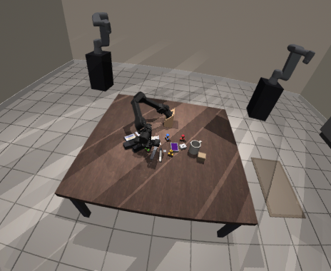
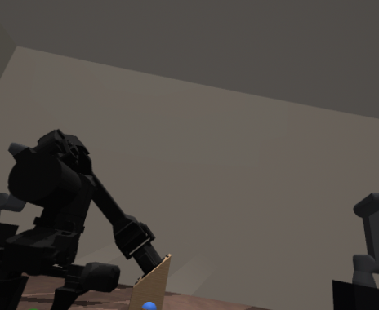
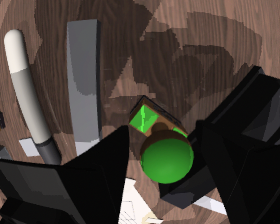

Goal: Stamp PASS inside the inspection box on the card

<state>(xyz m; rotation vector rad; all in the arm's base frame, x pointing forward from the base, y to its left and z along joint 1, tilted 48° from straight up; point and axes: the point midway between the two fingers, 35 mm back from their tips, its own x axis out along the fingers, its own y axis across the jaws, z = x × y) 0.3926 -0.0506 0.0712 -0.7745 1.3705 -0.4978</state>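
My gripper tip is 10 mm above the PASS stamp. Round my gripper tip: grey bar (60 mm to the left, 20 mm below); then white pen (10 mm behind, 110 mm to the left, 20 mm below); then card (140 mm behind, 30 mm to the left, 30 mm below).
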